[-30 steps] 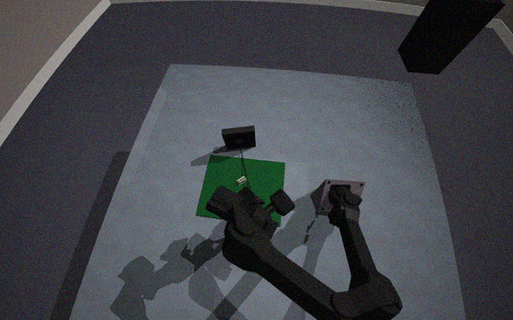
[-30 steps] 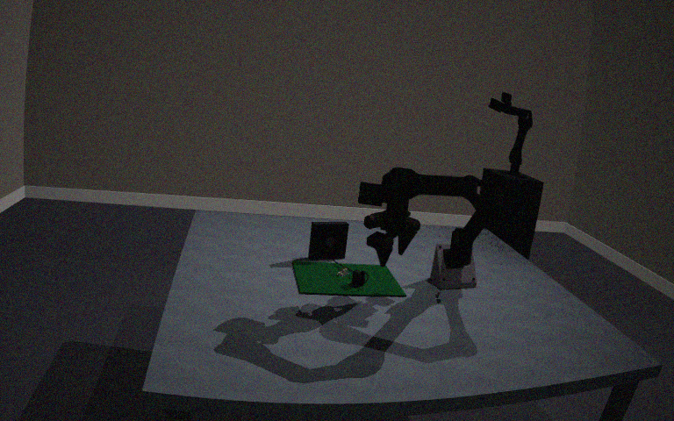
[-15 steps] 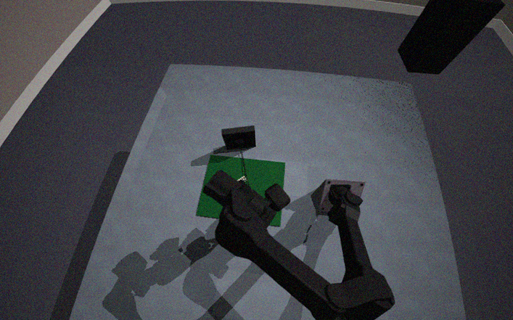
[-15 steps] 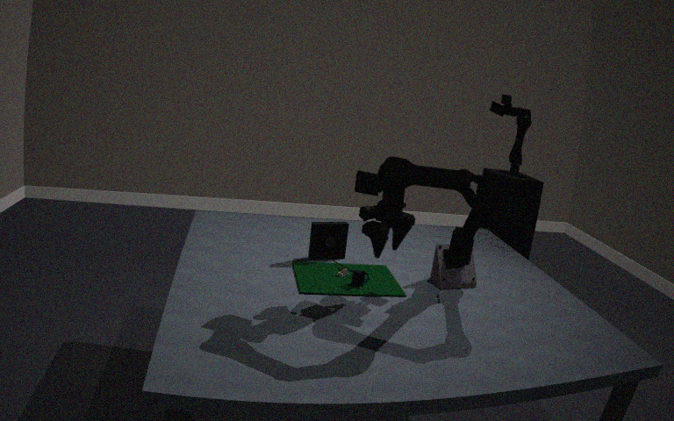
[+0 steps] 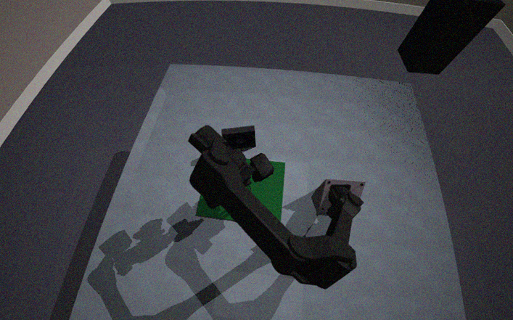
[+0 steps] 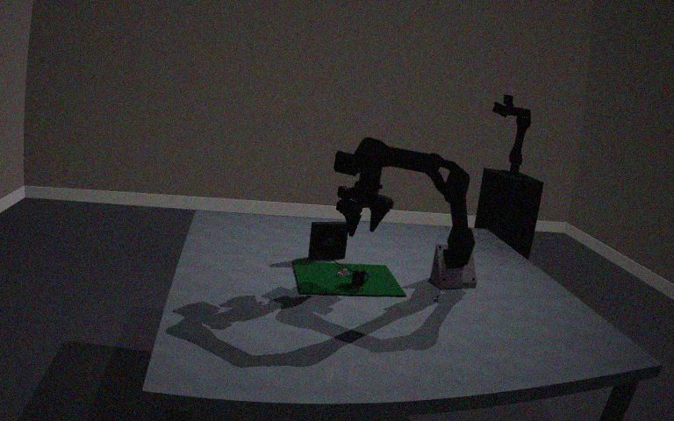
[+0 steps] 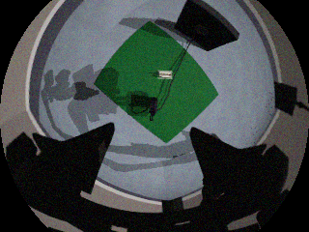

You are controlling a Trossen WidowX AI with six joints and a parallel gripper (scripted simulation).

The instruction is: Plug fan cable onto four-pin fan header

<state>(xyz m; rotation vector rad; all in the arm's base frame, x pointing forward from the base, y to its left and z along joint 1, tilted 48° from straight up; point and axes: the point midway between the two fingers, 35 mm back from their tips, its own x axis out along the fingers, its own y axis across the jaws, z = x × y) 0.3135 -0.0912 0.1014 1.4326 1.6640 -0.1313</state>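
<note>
My gripper tip is 1 cm short of the green board, 4 cm to the left of it and 17 cm above it. Also, from my gripper tip: pale four-pin header (2 cm ahead, 7 cm to the right, 16 cm below); black fan (3 cm ahead, 21 cm to the right, 10 cm below).
</note>
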